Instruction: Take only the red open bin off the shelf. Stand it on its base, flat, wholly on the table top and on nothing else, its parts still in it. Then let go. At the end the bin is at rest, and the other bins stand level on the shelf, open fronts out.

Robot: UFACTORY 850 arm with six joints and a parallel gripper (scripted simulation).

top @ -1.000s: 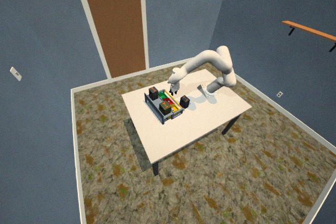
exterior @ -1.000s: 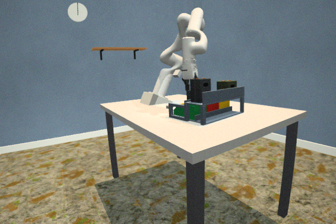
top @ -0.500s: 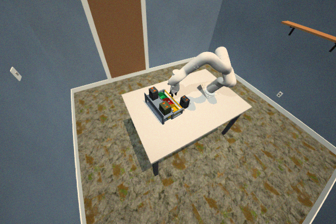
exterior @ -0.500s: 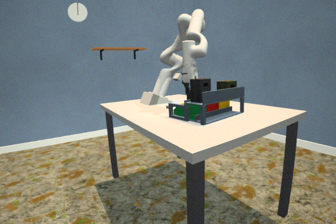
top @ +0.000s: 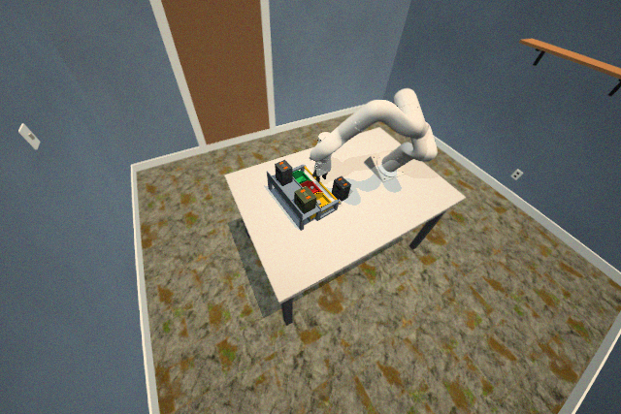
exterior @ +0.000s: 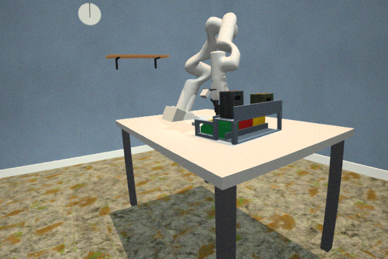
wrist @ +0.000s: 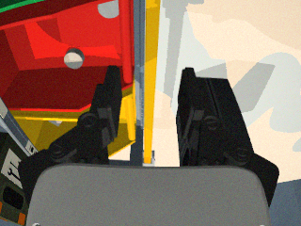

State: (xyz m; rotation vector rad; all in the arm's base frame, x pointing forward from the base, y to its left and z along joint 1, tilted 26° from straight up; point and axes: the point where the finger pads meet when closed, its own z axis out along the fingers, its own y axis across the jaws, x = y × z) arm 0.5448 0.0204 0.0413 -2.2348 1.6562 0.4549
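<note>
The thin yellow rod is 5 cm below my hand. From my hand the other things lie so: green bin (13 cm ahead, 8 cm to the right, 7 cm below); then black box (11 cm behind, 9 cm to the left, 5 cm below); then red bin (10 cm ahead, 3 cm to the left, 7 cm below).
</note>
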